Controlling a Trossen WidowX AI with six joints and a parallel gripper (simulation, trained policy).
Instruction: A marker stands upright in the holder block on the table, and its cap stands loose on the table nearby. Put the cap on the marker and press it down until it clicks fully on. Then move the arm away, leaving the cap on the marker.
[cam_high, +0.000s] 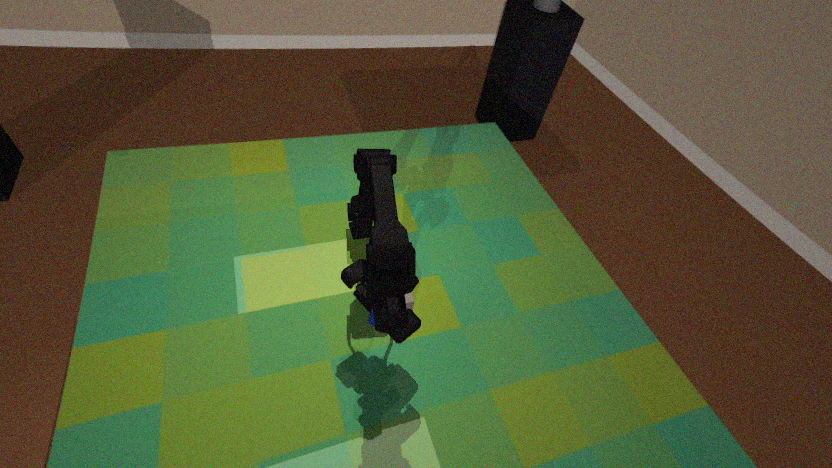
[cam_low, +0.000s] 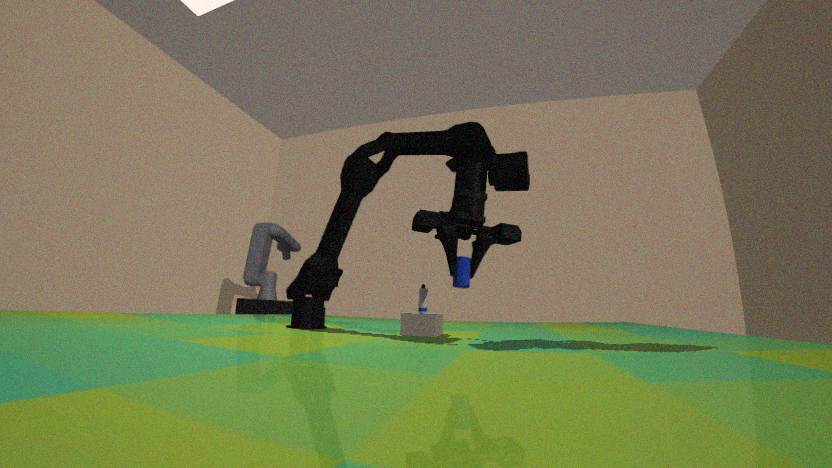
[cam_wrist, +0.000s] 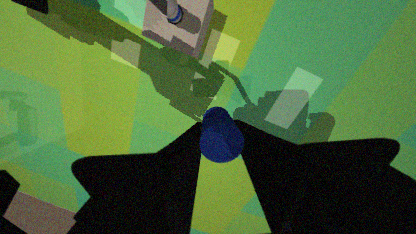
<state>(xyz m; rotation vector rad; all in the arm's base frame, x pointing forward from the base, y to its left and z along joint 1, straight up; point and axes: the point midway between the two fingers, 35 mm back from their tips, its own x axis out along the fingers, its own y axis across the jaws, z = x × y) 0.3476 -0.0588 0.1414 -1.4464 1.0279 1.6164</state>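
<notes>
Now: gripper tip 90 mm past the grey holder block, 90 mm above it and 80 mm to the right of it. Round my gripper tip: blue cap: 10 mm above.
</notes>
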